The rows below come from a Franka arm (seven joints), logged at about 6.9 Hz.
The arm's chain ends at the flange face. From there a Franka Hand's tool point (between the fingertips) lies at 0.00 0.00 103.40 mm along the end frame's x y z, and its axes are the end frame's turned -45 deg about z.
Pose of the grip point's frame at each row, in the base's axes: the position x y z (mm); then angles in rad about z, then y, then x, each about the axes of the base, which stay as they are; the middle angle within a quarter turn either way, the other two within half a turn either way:
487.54, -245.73, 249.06, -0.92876, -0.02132, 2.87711
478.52, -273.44, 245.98, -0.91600, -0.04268, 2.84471
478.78, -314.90, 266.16, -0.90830, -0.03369, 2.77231
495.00, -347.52, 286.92, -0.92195, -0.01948, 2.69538
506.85, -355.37, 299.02, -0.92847, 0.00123, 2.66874
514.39, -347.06, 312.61, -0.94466, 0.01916, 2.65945
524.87, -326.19, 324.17, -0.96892, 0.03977, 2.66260
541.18, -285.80, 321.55, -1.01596, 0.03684, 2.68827
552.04, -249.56, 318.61, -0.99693, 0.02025, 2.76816
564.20, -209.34, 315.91, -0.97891, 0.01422, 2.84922
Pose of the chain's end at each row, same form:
489.74, -218.71, 348.84, -0.14336, -0.02132, 2.87711
482.93, -243.22, 344.77, -0.13060, -0.04268, 2.84471
482.26, -277.60, 362.53, -0.12290, -0.03369, 2.77231
497.01, -302.91, 380.18, -0.13655, -0.01948, 2.69538
506.72, -308.28, 391.07, -0.14307, 0.00123, 2.66874
512.41, -299.12, 404.21, -0.15926, 0.01916, 2.65945
520.76, -278.57, 415.86, -0.18352, 0.03977, 2.66260
537.37, -240.55, 414.44, -0.23056, 0.03684, 2.68827
549.95, -211.85, 414.86, -0.21153, 0.02025, 2.76816
562.73, -179.54, 414.91, -0.19351, 0.01422, 2.84922

